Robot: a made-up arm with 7 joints. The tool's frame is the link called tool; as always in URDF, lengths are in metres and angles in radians. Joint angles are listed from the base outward. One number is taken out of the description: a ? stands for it. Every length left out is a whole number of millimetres.
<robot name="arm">
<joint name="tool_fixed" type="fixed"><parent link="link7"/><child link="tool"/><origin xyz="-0.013 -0.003 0" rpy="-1.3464 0.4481 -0.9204"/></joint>
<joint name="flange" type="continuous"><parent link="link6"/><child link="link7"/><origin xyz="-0.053 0.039 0" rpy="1.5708 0 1.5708"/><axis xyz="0 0 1"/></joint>
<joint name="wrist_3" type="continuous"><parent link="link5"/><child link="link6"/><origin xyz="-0.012 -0.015 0" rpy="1.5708 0 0"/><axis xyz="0 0 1"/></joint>
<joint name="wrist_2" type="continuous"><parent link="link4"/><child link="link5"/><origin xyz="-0.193 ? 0" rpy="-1.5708 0 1.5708"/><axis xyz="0 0 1"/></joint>
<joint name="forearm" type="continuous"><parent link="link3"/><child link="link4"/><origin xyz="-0.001 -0.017 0" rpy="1.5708 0 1.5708"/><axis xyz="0 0 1"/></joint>
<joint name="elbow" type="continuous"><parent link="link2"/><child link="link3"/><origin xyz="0.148 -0.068 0" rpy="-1.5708 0 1.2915"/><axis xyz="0 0 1"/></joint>
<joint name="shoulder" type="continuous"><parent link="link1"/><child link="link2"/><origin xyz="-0.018 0.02 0" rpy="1.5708 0 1.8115"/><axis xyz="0 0 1"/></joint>
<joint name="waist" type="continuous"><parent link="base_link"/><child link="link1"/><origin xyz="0.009 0.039 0.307" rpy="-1.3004 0.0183 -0.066"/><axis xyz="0 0 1"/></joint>
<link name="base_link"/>
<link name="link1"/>
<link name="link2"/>
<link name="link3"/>
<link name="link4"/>
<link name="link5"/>
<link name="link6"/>
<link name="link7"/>
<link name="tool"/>
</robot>
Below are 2 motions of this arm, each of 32 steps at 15 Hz.
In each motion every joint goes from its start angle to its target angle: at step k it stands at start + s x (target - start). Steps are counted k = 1, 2, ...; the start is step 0. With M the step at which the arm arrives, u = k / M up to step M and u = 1 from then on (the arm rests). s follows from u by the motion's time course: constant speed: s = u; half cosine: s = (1 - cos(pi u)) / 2; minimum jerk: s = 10 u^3 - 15 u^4 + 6 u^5.
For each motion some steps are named. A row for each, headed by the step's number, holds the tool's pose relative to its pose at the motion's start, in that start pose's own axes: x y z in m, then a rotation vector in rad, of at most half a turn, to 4 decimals.
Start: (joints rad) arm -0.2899 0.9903 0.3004 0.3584 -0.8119 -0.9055 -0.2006
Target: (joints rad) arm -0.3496 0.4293 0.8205 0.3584 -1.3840 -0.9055 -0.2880
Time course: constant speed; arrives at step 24
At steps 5, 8, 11, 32:
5: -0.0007 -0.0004 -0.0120 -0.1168 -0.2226 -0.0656
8: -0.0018 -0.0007 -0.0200 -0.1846 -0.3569 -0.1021
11: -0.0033 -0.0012 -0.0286 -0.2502 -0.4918 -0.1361
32: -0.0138 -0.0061 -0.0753 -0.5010 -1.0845 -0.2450

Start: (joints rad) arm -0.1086 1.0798 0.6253 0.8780 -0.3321 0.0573 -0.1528
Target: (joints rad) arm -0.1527 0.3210 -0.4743 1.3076 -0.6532 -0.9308 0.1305
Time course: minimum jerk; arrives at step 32
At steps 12, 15, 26, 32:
12: 0.0773 0.0356 -0.0747 0.0441 0.1531 0.0021
15: 0.1116 0.0508 -0.1290 0.0763 0.2412 -0.0195
26: 0.1572 0.0638 -0.3012 0.2001 0.4778 -0.1983
32: 0.1577 0.0624 -0.3163 0.2133 0.4972 -0.2255

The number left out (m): -0.02
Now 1 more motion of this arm.
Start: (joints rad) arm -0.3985 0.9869 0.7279 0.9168 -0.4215 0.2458 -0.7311
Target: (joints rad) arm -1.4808 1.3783 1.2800 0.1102 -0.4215 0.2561 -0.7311
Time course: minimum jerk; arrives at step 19
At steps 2, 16, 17, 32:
2: -0.0001 -0.0048 0.0028 0.0183 -0.0058 -0.0081
16: -0.2051 -0.2824 -0.0974 1.4832 -1.0481 -0.7889
17: -0.2092 -0.2799 -0.1041 1.5034 -1.0825 -0.8052
32: -0.2111 -0.2787 -0.1073 1.5128 -1.0992 -0.8129

